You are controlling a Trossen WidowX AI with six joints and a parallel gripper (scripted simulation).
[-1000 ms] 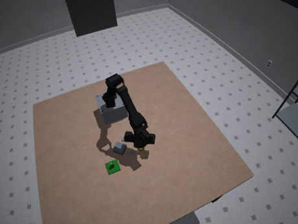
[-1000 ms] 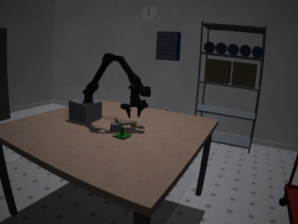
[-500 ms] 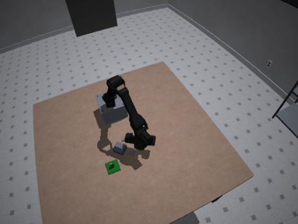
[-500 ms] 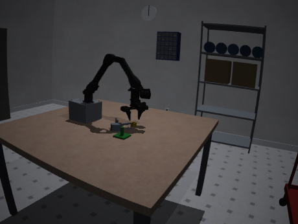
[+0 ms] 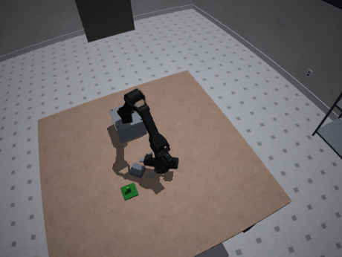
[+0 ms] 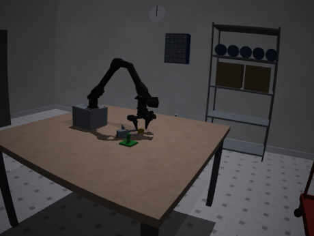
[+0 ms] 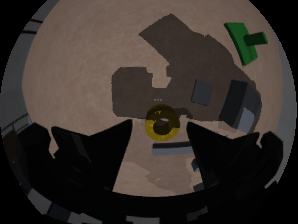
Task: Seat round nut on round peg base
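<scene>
Now: hand 7 cm to the left of the grey square piece, 5 cm above it and 2 cm short of it. Also, from my hand: grey bar (7 cm behind, 5 cm to the right, 5 cm below).
</scene>
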